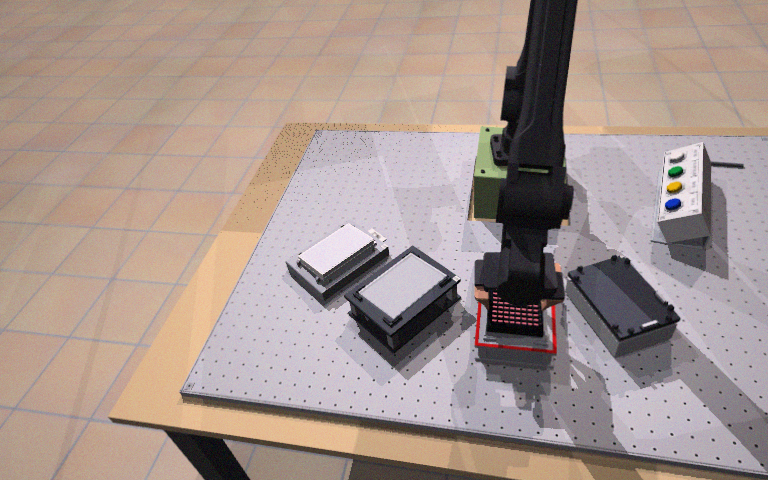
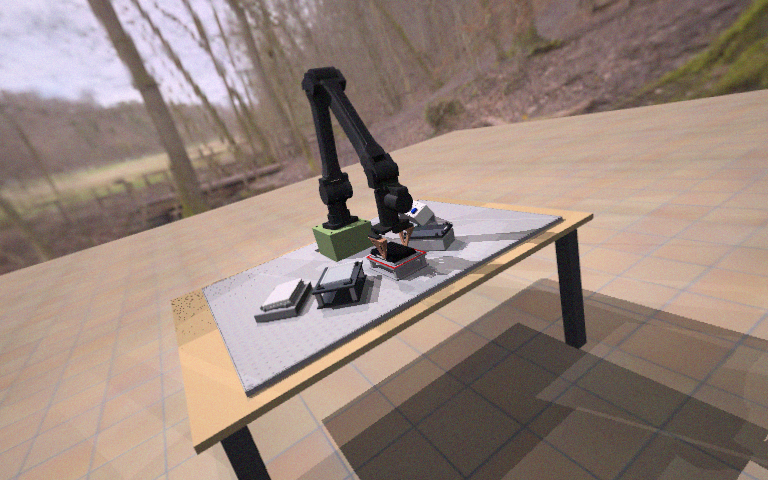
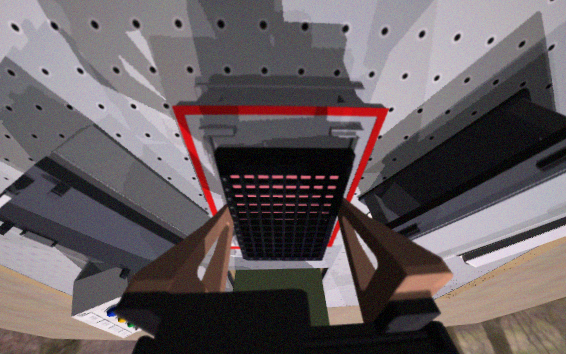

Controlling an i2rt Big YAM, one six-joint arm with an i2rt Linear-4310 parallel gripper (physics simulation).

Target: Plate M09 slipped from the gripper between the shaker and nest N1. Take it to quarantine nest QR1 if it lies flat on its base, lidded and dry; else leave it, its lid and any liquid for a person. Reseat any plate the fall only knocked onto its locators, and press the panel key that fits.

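Pixels of known places: gripper, fingertip midpoint: (image 1: pixel 514 307) (image 2: pixel 395 252) (image 3: pixel 284 205); arm's base at its link origin: (image 2: pixel 340 224).
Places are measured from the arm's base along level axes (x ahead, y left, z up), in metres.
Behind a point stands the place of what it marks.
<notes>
My gripper (image 1: pixel 517 299) @[x 0.361, y -0.065, z -0.044 m] (image 2: pixel 393 243) @[x 0.361, y -0.065, z -0.044 m] (image 3: pixel 284 205) @[x 0.361, y -0.065, z -0.044 m] is shut on plate M09 (image 1: pixel 517 315) @[x 0.383, y -0.065, z -0.037 m] (image 2: pixel 396 252) @[x 0.373, y -0.070, z -0.039 m] (image 3: pixel 285 197) @[x 0.378, y -0.068, z -0.036 m], a black well plate with rows of pink wells. The brown fingers grip its two long sides. The plate hangs level and low over the red-framed quarantine nest QR1 (image 1: pixel 515 348) @[x 0.432, y -0.074, z -0.054 m] (image 2: pixel 397 266) @[x 0.425, y -0.121, z -0.053 m] (image 3: pixel 281 109) @[x 0.432, y -0.074, z -0.054 m], inside the red outline. I cannot tell whether it touches the nest. I see no liquid on the table.
The dark shaker (image 1: pixel 403 290) @[x 0.326, y -0.243, z -0.030 m] (image 2: pixel 339 281) @[x 0.363, y -0.279, z -0.032 m] carries a grey plate left of QR1. Further left, nest N1 (image 1: pixel 306 273) @[x 0.237, y -0.429, z -0.070 m] (image 2: pixel 273 315) @[x 0.241, y -0.438, z -0.081 m] holds a white plate (image 1: pixel 336 252) @[x 0.206, y -0.371, z -0.050 m] (image 2: pixel 283 292) @[x 0.203, y -0.376, z -0.051 m]. A dark nest (image 1: pixel 601 290) @[x 0.339, y 0.074, z -0.039 m] (image 2: pixel 430 233) @[x 0.378, y 0.082, z -0.039 m] stands right. The green arm base (image 1: pixel 488 181) @[x 0.077, y -0.075, z -0.009 m] (image 2: pixel 341 240) @[x 0.078, y -0.066, z -0.033 m] and key panel (image 2: pixel 420 213) @[x 0.192, y 0.239, z -0.037 m] are behind.
</notes>
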